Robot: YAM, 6 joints.
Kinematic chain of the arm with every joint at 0, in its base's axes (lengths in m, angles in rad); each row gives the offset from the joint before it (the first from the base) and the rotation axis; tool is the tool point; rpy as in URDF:
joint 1: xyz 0 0 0.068 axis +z
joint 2: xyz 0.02 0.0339 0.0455 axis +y
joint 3: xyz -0.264 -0.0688 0 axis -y
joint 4: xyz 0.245 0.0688 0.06 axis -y
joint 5: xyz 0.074 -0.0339 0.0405 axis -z
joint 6: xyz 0.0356 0 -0.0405 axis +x
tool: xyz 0 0 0 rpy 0 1.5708 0
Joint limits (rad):
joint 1: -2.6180..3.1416
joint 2: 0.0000..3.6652
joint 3: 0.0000..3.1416
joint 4: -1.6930..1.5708
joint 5: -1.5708..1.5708
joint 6: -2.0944..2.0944
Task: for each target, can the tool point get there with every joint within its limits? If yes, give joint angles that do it. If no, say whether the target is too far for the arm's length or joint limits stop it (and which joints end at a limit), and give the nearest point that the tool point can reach.
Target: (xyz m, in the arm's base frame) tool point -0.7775 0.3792 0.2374
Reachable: no: too far | nearest point -0.5745 0.2802 0.2043 | short by 0.228 m
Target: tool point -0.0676 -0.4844 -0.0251
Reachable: yes | joints -1.7580 2.7427 1.9043 -0.5646 -0.7294 1.5201
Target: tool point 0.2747 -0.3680 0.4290
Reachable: yes | joints -0.9135 2.1615 2.5778 -0.9747 0.2077 1.4008
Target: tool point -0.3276 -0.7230 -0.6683
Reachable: no: too far | nearest point -0.1986 -0.4383 -0.2957 | short by 0.486 m
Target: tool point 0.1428 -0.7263 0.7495
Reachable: no: too far | nearest point 0.0944 -0.4799 0.5278 | short by 0.335 m
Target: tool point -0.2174 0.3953 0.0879
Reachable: yes | joints 2.0139 2.3416 1.6013 -0.5698 -0.8584 0.4184
